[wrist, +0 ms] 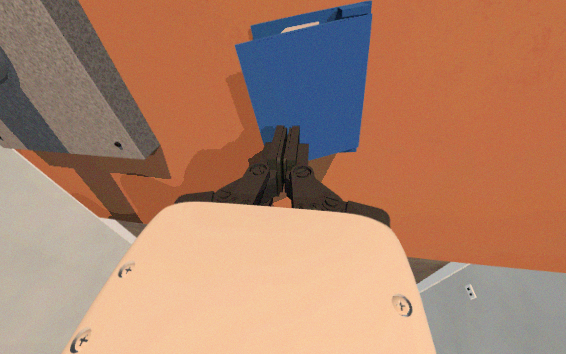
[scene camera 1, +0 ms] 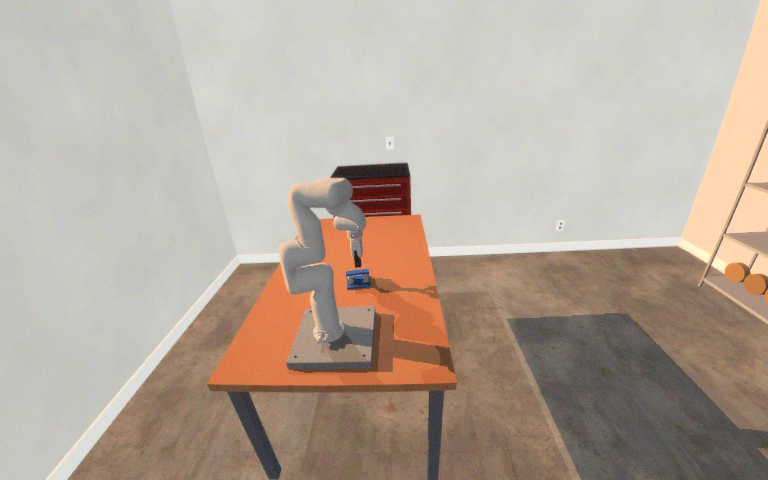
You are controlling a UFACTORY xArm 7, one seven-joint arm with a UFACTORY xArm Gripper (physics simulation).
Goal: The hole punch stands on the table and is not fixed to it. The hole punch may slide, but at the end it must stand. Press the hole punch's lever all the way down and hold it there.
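Frame: origin at the arm's base, x back, y up, z left, level; centimetres.
Seen in the pictures: gripper, between the fingertips: (wrist: 288, 142) (scene camera 1: 358, 266); arm's base, origin of its link: (scene camera 1: 329, 331).
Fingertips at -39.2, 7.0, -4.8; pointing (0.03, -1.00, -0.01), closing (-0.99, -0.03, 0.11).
Offsets run from my fingertips to a thing's top centre, as dx, dy, dz. Level surfaces: height alone.
The blue hole punch {-1.2, -2.0, +1.2} (scene camera 1: 357, 279) (wrist: 325, 100) stands upright on the orange table {dy -10.6} (scene camera 1: 396, 243) (wrist: 460, 125). Its broad flat blue lever {-1.2, -2.0, +1.2} (wrist: 305, 75) faces up in the wrist view and stands apart from the base at the far end, where a strip of the pale inside shows. How far the lever is tilted cannot be told exactly. My gripper (scene camera 1: 357, 266) (wrist: 288, 142) is shut and empty, pointing down. In the wrist view its fingertips overlap the lever's near edge, left of its middle. In the scene view a small gap shows between the fingertips and the hole punch.
The grey base plate (scene camera 1: 362, 356) (wrist: 95, 110) of the arm lies on the table on the near side of the hole punch in the scene view. A red drawer cabinet (scene camera 1: 385, 192) stands behind the table's far edge. The table's right edge lies beyond the arm's shadow.
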